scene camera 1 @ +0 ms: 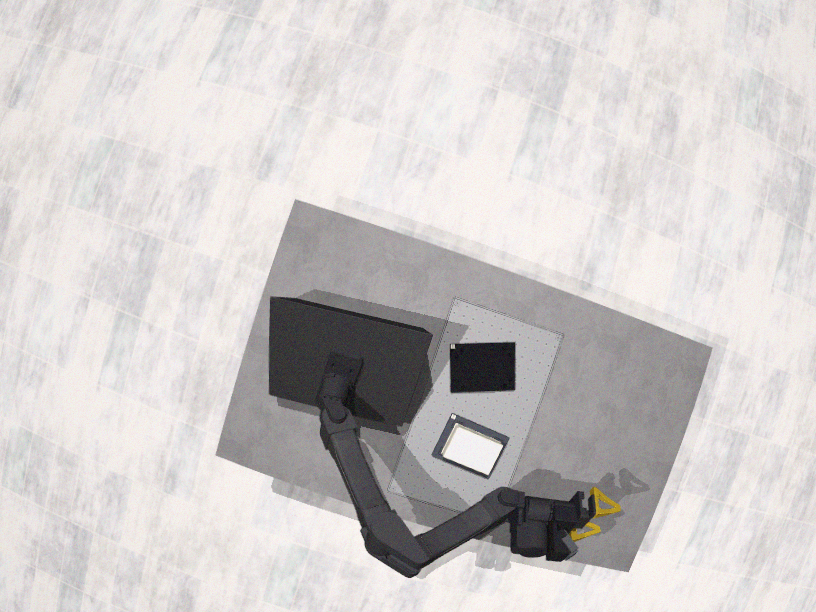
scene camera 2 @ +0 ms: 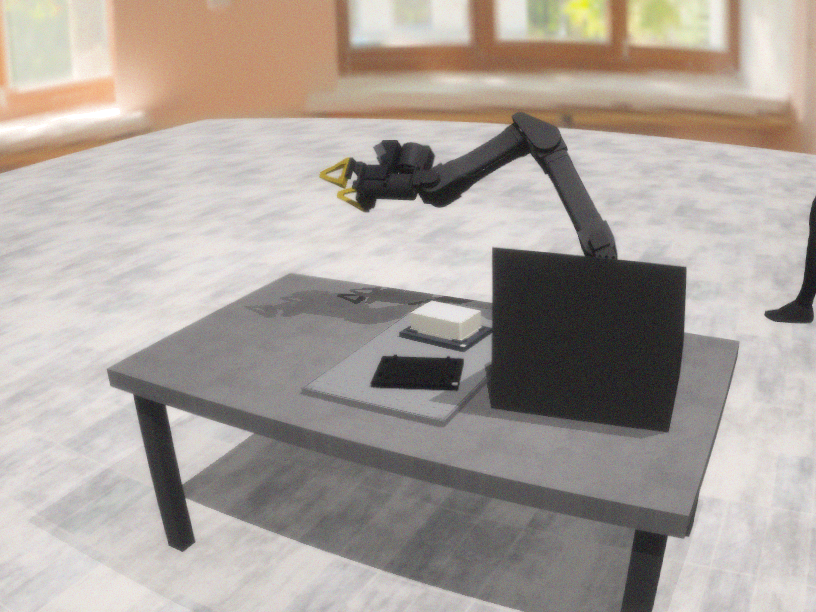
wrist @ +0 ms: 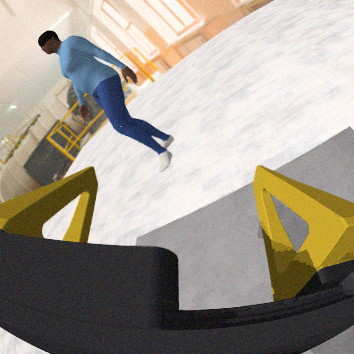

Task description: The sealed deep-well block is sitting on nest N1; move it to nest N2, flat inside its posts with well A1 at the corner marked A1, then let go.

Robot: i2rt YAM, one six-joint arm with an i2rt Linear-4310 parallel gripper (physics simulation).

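Seen in the pictures: gripper, fingertip midpoint: [scene camera 1: 610, 519] [scene camera 2: 328, 184] [wrist: 174, 174]; arm's base, origin of the base link: [scene camera 1: 337, 379] [scene camera 2: 601, 306].
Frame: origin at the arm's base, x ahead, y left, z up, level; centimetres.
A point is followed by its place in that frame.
The sealed deep-well block [scene camera 1: 472, 449] @(x 35.8, y -8.2, z -9.3 cm) [scene camera 2: 445, 320] @(x 34.2, y -4.2, z -9.5 cm), white on top with cream sides, sits on the dark blue nest N1 [scene camera 1: 477, 428] @(x 36.1, y -3.5, z -13.6 cm) [scene camera 2: 431, 337] @(x 37.2, y -3.6, z -13.5 cm). The black nest N2 [scene camera 1: 482, 367] @(x 32.3, y 11.6, z -13.6 cm) [scene camera 2: 417, 373] @(x 32.0, y 13.1, z -13.5 cm) is beside it and holds no block. A small white mark [scene camera 1: 452, 346] @(x 23.5, y 14.3, z -13.6 cm) [scene camera 2: 454, 383] @(x 23.7, y 14.3, z -13.5 cm) shows at one of its corners; its lettering is too small to read. My gripper [scene camera 1: 609, 518] @(x 65.1, y -10.5, z 15.9 cm) [scene camera 2: 330, 183] @(x 65.1, y -10.5, z 15.9 cm) [wrist: 174, 174] @(x 65.1, y -10.5, z 15.9 cm) has yellow fingers wide apart with nothing between them. It is high above the table, well to the side of both nests, pointing away from them. Neither nest shows in the wrist view.
Both nests are on a light grey perforated board [scene camera 1: 540, 349] @(x 45.5, y 20.2, z -14.7 cm) [scene camera 2: 355, 382] @(x 42.1, y 19.2, z -14.7 cm) on the grey table [scene camera 1: 619, 395] @(x 71.8, y 14.9, z -16.0 cm) [scene camera 2: 217, 368] @(x 73.4, y 24.0, z -16.0 cm). A large black box [scene camera 1: 329, 329] @(x -4.2, y 10.9, z 10.5 cm) [scene camera 2: 586, 342] @(x -1.2, y 15.0, z -0.9 cm) stands beside the board at the arm's base. A person [wrist: 95, 70] in blue is on the floor beyond the table.
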